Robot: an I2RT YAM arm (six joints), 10 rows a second.
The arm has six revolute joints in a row. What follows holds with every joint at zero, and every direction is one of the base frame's.
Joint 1 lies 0.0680 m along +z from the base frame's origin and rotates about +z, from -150.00 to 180.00 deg.
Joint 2 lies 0.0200 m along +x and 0.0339 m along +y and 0.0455 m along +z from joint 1 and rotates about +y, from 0.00 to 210.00 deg.
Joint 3 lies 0.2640 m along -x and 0.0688 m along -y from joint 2 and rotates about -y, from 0.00 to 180.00 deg.
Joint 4 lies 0.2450 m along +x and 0.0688 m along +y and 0.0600 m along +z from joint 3 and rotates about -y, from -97.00 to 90.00 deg.
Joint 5 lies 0.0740 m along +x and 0.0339 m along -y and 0.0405 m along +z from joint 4 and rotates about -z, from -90.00 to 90.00 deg.
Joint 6 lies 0.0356 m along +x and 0.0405 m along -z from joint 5 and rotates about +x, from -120.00 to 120.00 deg.
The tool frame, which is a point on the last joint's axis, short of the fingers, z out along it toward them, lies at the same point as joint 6; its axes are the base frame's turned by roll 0.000, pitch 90.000 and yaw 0.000 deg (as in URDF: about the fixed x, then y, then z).
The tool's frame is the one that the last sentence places.
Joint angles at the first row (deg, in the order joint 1, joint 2, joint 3, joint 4, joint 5, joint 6):
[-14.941 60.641 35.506 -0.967 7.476 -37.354]
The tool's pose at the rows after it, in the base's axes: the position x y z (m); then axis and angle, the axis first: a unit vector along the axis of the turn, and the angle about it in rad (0 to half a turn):
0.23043 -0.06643 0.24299 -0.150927 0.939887 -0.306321 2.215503
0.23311 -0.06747 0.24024 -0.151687 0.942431 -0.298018 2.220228
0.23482 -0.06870 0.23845 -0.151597 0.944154 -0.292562 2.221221
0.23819 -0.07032 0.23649 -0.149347 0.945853 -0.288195 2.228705
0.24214 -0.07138 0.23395 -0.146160 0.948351 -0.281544 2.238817
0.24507 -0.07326 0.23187 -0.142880 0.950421 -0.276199 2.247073
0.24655 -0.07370 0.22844 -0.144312 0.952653 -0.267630 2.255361
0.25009 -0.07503 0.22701 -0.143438 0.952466 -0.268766 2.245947
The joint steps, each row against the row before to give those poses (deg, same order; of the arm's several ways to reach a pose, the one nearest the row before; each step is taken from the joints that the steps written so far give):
[-0.177 1.320 0.354 0.089 -0.971 0.000]
[-0.174 1.053 0.174 0.174 -0.701 0.264]
[-0.262 0.706 0.090 0.263 -0.615 0.176]
[-0.177 1.226 0.437 0.177 -0.177 0.264]
[0.000 1.408 0.527 0.000 -0.088 0.525]
[-0.265 1.144 0.442 -0.001 -0.265 0.352]
[-0.088 0.791 -0.002 -0.086 -0.614 0.178]
[-0.089 1.053 0.090 1.492 -0.178 0.087]

